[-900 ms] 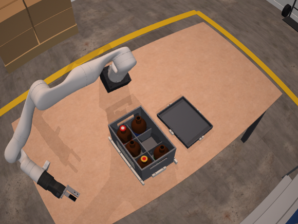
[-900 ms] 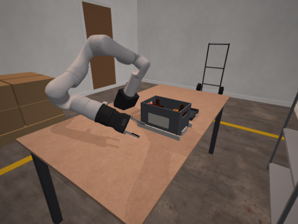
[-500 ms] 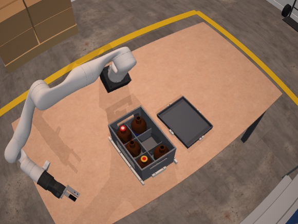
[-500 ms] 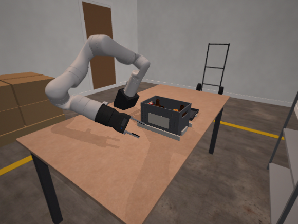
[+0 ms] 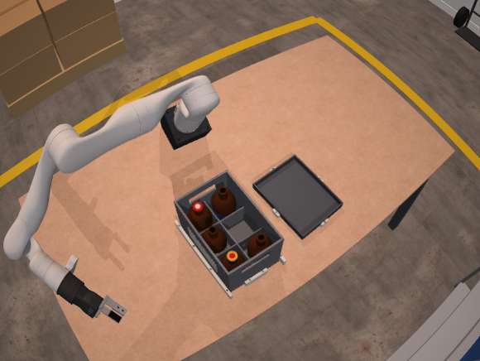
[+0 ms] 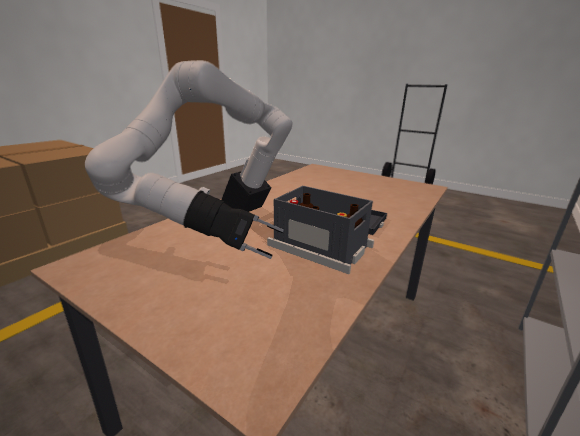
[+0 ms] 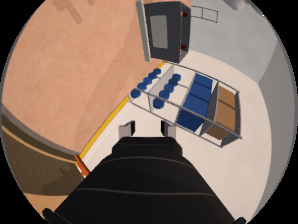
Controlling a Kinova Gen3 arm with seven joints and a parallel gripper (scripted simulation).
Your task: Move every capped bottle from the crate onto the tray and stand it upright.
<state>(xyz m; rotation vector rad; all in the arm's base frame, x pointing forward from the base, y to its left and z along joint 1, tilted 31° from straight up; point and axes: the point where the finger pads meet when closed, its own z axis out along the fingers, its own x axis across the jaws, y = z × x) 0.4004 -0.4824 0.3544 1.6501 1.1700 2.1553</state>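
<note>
Right now the dark grey crate is 110 mm behind my hand, 410 mm to the left of it and 150 mm below it. Round my hand: dark tray (130 mm behind, 690 mm to the left, 220 mm below); then bottle (200 mm behind, 360 mm to the left, 140 mm below).
</note>
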